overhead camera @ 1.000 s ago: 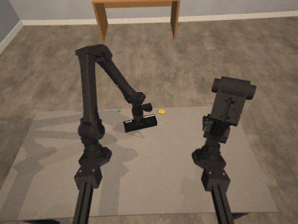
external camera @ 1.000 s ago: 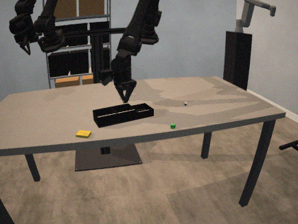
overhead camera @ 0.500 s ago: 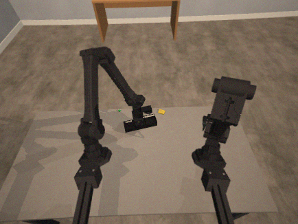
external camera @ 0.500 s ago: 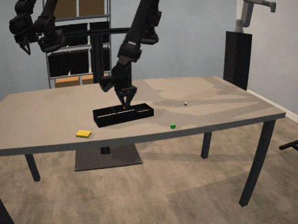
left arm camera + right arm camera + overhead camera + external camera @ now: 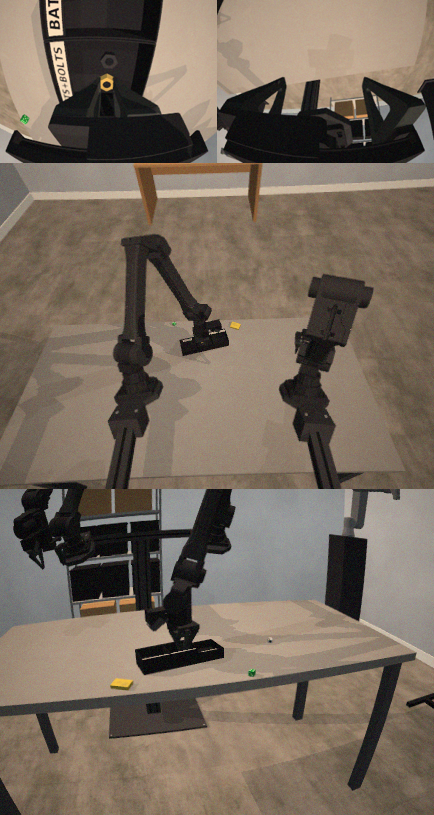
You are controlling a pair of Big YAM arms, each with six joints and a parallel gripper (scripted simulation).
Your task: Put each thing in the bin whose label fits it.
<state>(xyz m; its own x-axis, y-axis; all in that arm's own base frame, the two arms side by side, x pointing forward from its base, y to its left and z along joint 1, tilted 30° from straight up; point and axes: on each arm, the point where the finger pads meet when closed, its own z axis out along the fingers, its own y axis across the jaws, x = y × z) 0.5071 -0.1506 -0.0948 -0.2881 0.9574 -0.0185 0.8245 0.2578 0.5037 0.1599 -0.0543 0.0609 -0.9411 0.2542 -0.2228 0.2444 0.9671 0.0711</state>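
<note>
My left hand is 10 mm short of the small black piece, 20 mm to the left of it and 10 mm above it. From my left hand the other things lie so: small yellow ring (10 mm below); green cube (150 mm ahead, 170 mm to the left, 20 mm below); flat yellow piece (140 mm ahead, 180 mm to the right, 20 mm below).
</note>
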